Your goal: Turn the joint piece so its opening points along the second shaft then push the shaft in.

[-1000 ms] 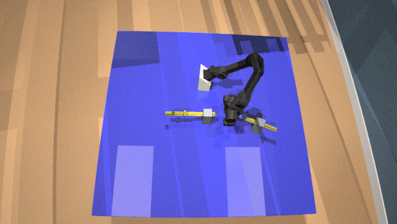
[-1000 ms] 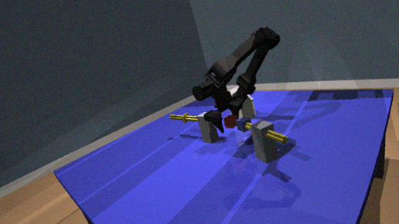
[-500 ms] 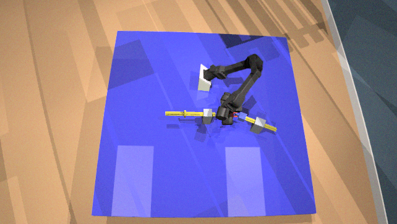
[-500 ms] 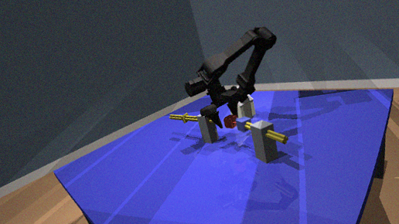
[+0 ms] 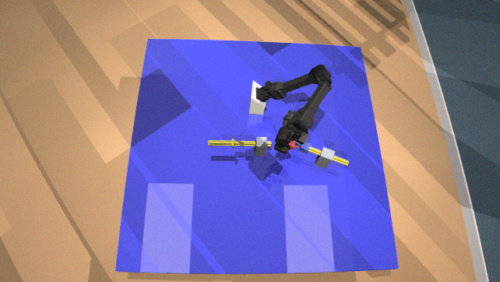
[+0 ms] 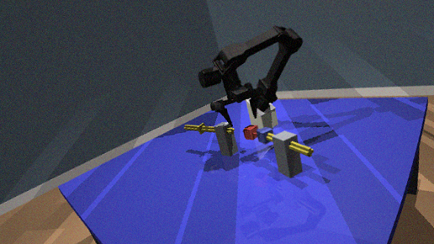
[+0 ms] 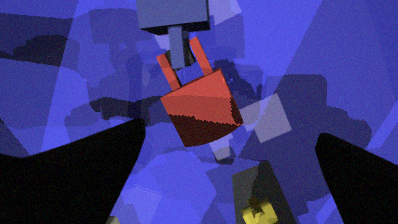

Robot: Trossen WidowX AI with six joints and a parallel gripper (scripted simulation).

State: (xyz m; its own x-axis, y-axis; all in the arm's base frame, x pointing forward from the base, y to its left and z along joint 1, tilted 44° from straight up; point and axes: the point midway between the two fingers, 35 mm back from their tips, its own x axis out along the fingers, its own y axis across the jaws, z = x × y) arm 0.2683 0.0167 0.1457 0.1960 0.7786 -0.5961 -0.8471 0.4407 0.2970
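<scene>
The red square joint piece is 4 cm below my gripper tip, 2 cm to the left of it and 1 cm behind it.
</scene>
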